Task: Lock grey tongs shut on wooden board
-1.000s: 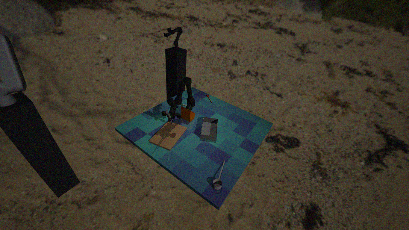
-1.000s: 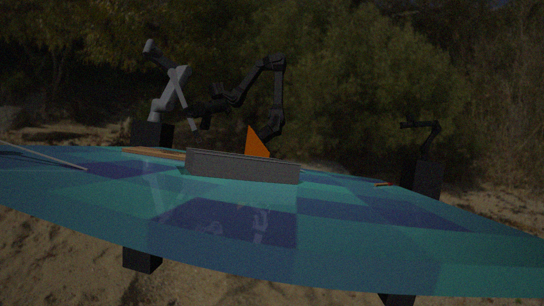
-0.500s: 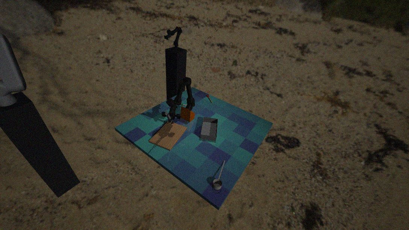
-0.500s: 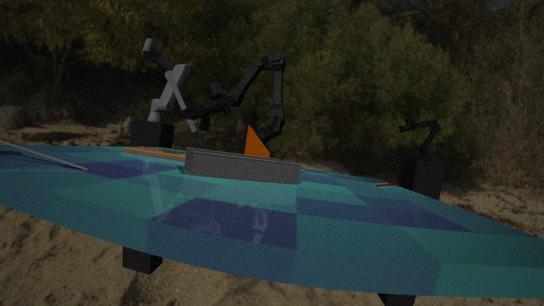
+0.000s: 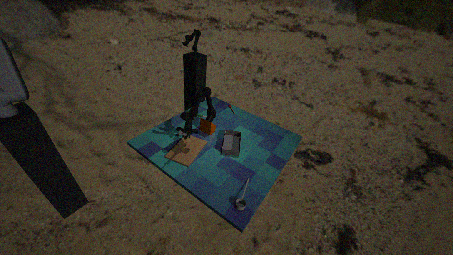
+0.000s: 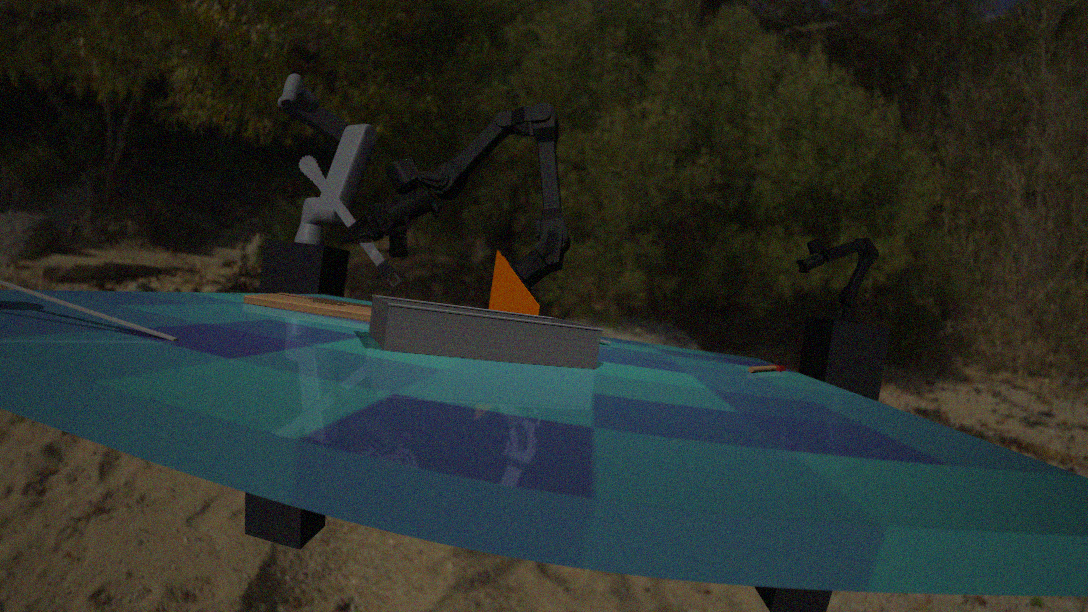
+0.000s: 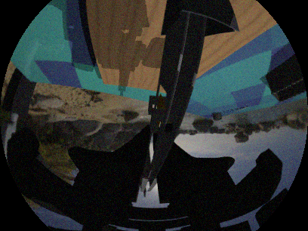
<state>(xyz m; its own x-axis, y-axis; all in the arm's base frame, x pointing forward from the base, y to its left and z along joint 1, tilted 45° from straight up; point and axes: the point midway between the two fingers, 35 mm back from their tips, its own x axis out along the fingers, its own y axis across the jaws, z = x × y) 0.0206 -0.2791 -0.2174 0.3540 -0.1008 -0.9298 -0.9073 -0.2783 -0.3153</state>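
Now: the wooden board 14 cm below my gripper tip and 3 cm to the left of it. From my gripper tip the other things lie so: grey roasting tin (36 cm to the left, 28 cm ahead, 12 cm below).
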